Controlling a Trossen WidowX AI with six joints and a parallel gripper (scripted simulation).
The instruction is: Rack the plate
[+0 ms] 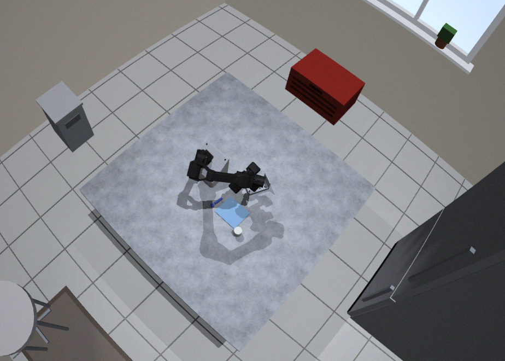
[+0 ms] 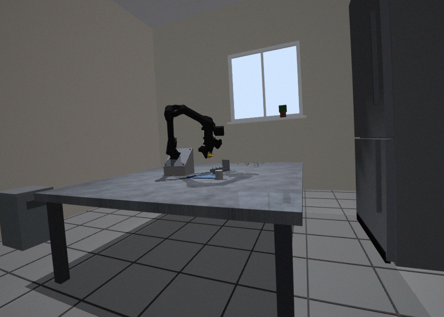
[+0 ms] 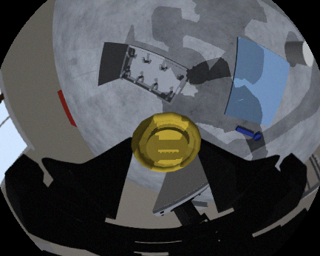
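The grey dish rack is 5 cm ahead of my gripper tip, 6 cm to the left of it and 9 cm below it. Round my gripper tip: white cup (18 cm ahead, 22 cm to the right, 9 cm below); yellow plate (1 cm above); blue mat (7 cm ahead, 15 cm to the right, 11 cm below).
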